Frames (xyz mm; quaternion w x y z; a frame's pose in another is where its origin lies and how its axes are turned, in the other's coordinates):
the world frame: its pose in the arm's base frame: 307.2 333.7 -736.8 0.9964 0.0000 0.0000 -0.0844
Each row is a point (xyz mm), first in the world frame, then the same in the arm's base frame.
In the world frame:
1: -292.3 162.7 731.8
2: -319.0 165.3 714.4
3: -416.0 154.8 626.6
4: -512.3 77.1 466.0
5: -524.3 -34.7 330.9
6: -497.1 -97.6 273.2
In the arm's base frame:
1: 46.4 543.2 -5.0
2: 20.5 550.3 -22.4
3: -76.8 556.3 -110.2
4: -184.8 495.9 -270.8
5: -215.5 387.7 -405.9
6: -199.2 321.1 -463.6

